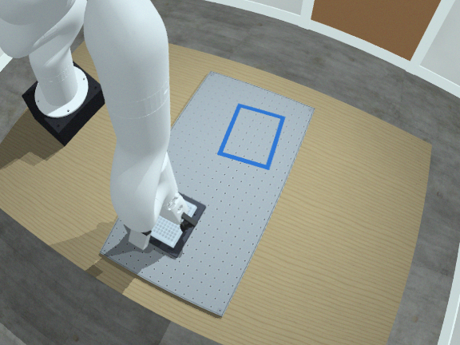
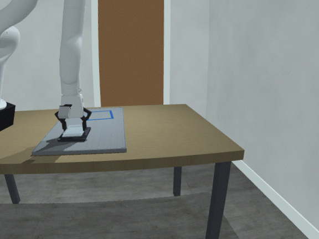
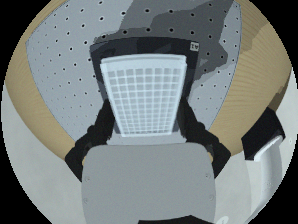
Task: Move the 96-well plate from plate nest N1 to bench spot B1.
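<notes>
Right now the plate nest N1 is 30 mm below my hand. The rest, counted from my hand: 96-well plate (10 mm below).
</notes>
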